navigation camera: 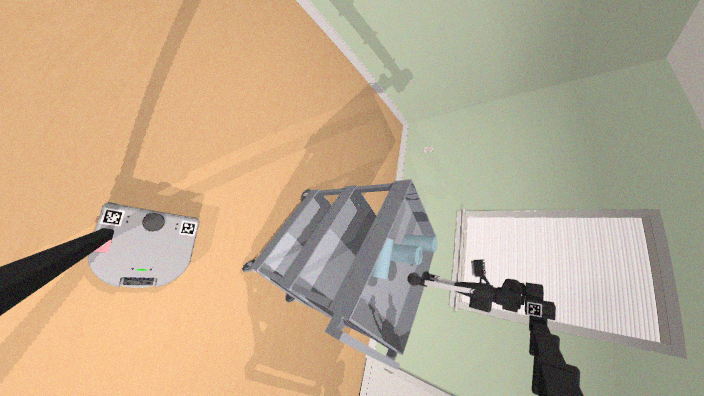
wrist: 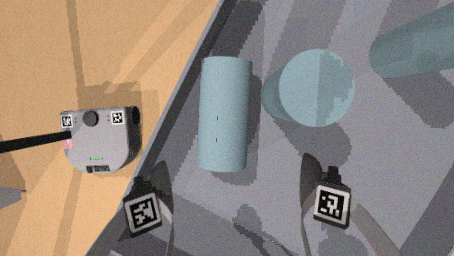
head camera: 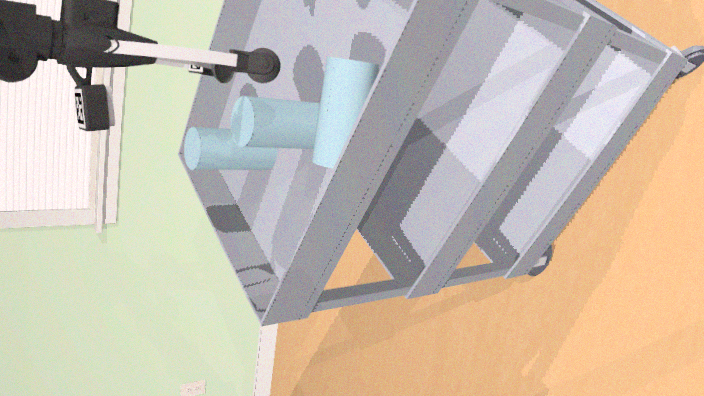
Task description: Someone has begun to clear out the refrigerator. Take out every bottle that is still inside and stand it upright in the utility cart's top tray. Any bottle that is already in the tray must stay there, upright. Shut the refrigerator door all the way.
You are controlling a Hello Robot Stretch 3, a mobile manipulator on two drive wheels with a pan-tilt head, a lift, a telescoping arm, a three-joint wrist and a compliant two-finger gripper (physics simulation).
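Here is my gripper (head camera: 255, 68). I see my gripper (navigation camera: 415, 276) again, and there is yet another sight of my gripper (wrist: 235, 175). A window with white blinds (navigation camera: 609, 273) is visible too, and I find the same window with white blinds (head camera: 64, 176) once more.
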